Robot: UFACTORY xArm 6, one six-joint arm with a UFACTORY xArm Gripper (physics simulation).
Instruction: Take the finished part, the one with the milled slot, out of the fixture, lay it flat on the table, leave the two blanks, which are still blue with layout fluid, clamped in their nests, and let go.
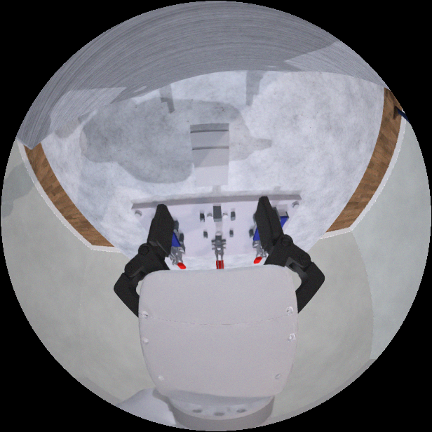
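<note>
The finished part (210, 167) is a pale grey block with a slot-like band across its far end. It lies flat on the table (310, 130), in front of the fixture (194, 220) and apart from it. My gripper (212, 209) is open and empty, with its fingers spread wide above the fixture, back from the part. One blue blank (175, 239) sits in the left nest, partly hidden by the left finger. The other blue blank (284, 220) sits in the right nest, partly hidden by the right finger. The middle nest holds no part.
Toggle clamps with red tips (181, 266) (220, 264) (257, 260) stand along the fixture's near side. Small pins and blocks stand around the middle nest. Wooden table edging (372, 167) shows at both sides. Shadows fall across the table around the part.
</note>
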